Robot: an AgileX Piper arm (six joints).
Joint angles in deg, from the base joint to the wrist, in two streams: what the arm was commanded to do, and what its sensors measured. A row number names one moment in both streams.
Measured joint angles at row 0:
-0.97 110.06 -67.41 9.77 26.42 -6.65
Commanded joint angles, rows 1 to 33:
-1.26 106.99 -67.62 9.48 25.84 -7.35
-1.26 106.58 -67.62 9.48 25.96 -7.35
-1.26 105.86 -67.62 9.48 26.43 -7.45
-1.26 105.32 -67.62 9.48 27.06 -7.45
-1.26 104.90 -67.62 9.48 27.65 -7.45
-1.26 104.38 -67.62 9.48 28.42 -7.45
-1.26 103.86 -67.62 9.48 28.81 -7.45
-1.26 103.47 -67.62 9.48 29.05 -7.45
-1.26 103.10 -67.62 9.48 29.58 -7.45
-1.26 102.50 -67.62 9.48 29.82 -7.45
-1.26 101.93 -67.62 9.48 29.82 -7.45
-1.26 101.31 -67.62 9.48 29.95 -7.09
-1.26 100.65 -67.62 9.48 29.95 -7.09
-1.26 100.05 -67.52 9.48 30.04 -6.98
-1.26 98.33 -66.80 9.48 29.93 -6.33
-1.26 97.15 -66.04 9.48 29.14 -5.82
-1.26 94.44 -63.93 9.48 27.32 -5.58
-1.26 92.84 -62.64 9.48 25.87 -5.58
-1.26 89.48 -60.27 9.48 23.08 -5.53
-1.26 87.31 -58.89 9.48 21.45 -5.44
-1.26 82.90 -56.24 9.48 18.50 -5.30
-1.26 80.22 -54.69 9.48 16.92 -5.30
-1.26 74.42 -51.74 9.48 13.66 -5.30
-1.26 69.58 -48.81 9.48 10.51 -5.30
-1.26 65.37 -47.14 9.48 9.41 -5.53
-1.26 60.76 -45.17 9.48 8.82 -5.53
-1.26 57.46 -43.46 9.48 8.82 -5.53
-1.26 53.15 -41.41 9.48 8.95 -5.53
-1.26 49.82 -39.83 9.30 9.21 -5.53
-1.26 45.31 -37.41 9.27 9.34 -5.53
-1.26 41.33 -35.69 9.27 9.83 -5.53
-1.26 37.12 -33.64 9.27 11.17 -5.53
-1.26 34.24 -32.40 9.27 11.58 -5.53
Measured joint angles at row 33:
-0.97 43.53 -36.99 9.77 9.67 -5.38
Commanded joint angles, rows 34 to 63:
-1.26 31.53 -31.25 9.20 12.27 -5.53
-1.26 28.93 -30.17 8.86 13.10 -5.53
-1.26 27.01 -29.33 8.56 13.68 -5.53
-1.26 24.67 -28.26 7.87 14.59 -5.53
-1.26 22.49 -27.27 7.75 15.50 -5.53
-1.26 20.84 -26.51 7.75 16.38 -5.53
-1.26 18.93 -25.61 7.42 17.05 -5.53
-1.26 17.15 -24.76 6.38 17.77 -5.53
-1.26 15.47 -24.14 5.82 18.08 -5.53
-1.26 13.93 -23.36 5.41 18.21 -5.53
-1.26 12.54 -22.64 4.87 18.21 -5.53
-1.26 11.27 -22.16 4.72 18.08 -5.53
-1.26 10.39 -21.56 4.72 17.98 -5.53
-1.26 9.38 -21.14 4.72 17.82 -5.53
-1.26 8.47 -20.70 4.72 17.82 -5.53
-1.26 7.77 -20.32 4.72 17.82 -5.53
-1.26 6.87 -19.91 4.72 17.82 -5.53
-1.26 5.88 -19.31 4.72 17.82 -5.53
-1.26 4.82 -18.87 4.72 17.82 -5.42
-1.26 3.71 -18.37 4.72 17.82 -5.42
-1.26 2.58 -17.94 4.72 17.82 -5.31
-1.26 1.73 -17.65 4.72 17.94 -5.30
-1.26 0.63 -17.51 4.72 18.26 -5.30
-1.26 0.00 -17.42 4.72 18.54 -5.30
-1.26 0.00 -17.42 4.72 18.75 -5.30
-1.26 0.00 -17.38 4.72 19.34 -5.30
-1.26 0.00 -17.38 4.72 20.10 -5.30
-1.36 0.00 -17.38 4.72 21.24 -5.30
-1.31 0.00 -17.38 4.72 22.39 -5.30
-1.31 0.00 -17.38 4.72 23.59 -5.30
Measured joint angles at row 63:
-0.97 0.20 -17.76 5.25 19.85 -5.38
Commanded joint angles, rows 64 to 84:
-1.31 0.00 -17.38 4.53 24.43 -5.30
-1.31 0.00 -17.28 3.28 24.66 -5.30
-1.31 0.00 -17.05 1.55 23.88 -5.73
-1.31 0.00 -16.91 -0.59 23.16 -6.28
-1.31 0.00 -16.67 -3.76 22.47 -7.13
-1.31 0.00 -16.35 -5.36 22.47 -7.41
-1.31 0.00 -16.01 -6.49 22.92 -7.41
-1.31 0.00 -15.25 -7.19 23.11 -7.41
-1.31 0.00 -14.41 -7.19 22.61 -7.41
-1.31 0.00 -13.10 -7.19 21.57 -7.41
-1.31 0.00 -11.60 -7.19 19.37 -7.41
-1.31 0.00 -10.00 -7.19 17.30 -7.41
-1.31 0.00 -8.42 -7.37 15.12 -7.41
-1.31 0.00 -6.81 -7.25 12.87 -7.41
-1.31 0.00 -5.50 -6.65 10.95 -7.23
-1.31 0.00 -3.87 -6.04 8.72 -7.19
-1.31 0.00 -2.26 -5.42 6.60 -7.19
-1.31 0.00 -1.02 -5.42 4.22 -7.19
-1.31 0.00 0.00 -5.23 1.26 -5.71
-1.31 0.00 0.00 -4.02 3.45 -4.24
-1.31 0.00 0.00 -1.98 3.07 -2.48
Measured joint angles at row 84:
-0.97 0.16 -0.78 -5.66 5.73 -6.45
